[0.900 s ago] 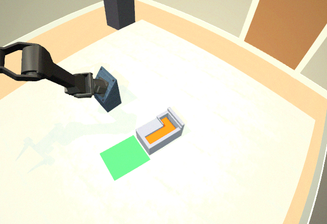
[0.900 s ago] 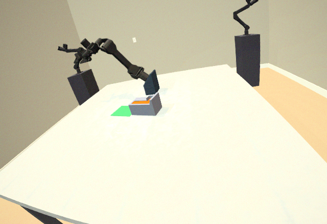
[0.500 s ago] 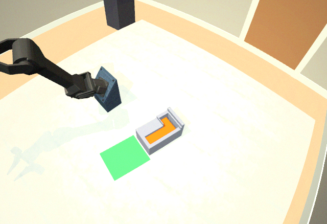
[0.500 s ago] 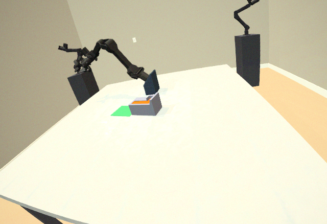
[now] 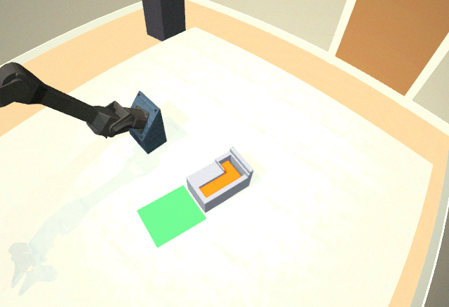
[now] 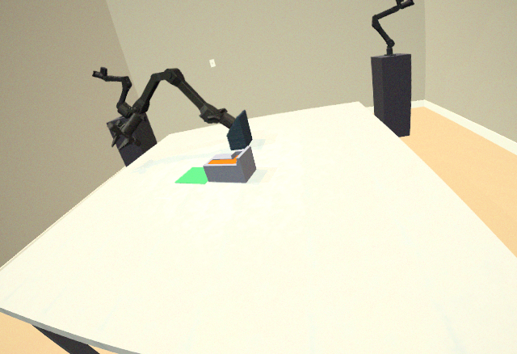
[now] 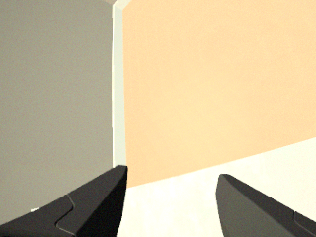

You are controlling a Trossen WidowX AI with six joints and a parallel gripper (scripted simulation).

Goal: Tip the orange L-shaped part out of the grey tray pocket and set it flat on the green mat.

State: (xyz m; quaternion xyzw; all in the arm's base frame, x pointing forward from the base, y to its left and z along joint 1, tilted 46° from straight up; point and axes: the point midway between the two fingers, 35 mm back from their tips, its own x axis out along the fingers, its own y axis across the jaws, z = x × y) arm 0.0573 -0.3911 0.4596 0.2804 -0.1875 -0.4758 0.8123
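Right now my gripper tip is 660 mm to the right of the orange L-shaped part, 220 mm short of it and 80 mm above it. The rest, counted from my gripper tip: green mat: 500 mm to the left, 170 mm ahead, 140 mm below.
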